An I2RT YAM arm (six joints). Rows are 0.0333 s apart.
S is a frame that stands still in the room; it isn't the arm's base.
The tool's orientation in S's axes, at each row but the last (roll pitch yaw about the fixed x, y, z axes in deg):
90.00, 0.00, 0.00
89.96, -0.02, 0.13
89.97, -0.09, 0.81
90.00, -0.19, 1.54
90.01, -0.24, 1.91
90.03, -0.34, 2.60
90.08, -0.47, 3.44
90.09, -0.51, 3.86
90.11, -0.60, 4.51
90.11, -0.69, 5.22
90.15, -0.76, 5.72
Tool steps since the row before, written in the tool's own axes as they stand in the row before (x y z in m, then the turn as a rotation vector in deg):
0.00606, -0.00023, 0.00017, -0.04, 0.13, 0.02
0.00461, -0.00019, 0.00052, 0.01, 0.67, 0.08
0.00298, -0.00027, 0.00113, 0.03, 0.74, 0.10
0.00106, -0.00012, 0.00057, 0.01, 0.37, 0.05
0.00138, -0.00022, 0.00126, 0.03, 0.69, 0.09
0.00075, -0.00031, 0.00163, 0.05, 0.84, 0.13
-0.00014, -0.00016, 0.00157, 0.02, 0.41, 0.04
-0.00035, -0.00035, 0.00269, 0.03, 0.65, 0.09
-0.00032, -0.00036, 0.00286, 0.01, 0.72, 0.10
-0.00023, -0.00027, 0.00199, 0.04, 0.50, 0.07
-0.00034, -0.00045, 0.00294, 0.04, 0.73, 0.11
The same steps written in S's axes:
0.00606, -0.00017, -0.00023, -0.04, -0.02, 0.13
0.00461, -0.00051, -0.00019, 0.01, -0.08, 0.67
0.00300, -0.00109, -0.00026, 0.03, -0.10, 0.74
0.00108, -0.00054, -0.00012, 0.01, -0.05, 0.37
0.00142, -0.00121, -0.00021, 0.03, -0.09, 0.69
0.00082, -0.00159, -0.00031, 0.05, -0.13, 0.84
-0.00004, -0.00158, -0.00016, 0.02, -0.04, 0.41
-0.00016, -0.00271, -0.00036, 0.03, -0.09, 0.65
-0.00009, -0.00288, -0.00037, 0.01, -0.10, 0.72
-0.00004, -0.00200, -0.00028, 0.04, -0.07, 0.50
-0.00004, -0.00296, -0.00046, 0.04, -0.11, 0.73

